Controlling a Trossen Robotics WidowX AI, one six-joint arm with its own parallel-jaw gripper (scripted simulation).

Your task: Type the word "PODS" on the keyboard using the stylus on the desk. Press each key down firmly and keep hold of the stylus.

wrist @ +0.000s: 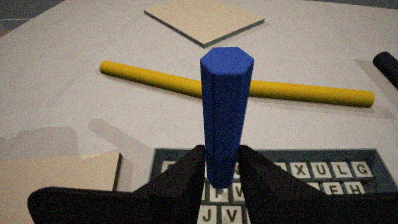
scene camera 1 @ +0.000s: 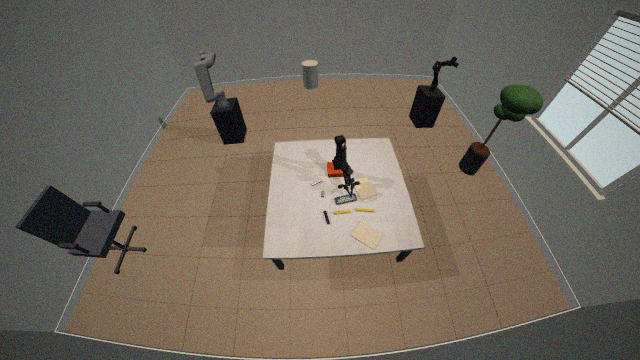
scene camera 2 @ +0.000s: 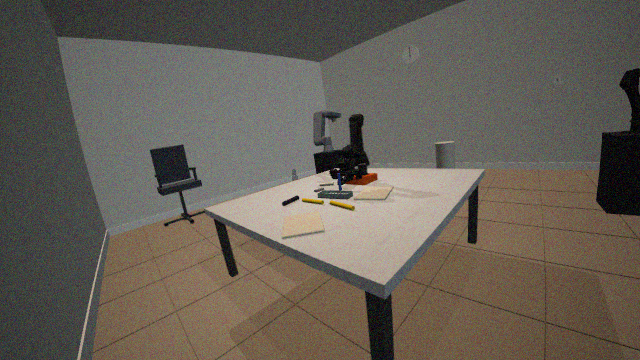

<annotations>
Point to a blue stylus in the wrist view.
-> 226,72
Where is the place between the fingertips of the gripper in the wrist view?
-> At 221,152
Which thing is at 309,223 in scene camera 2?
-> A tan pad.
</annotations>
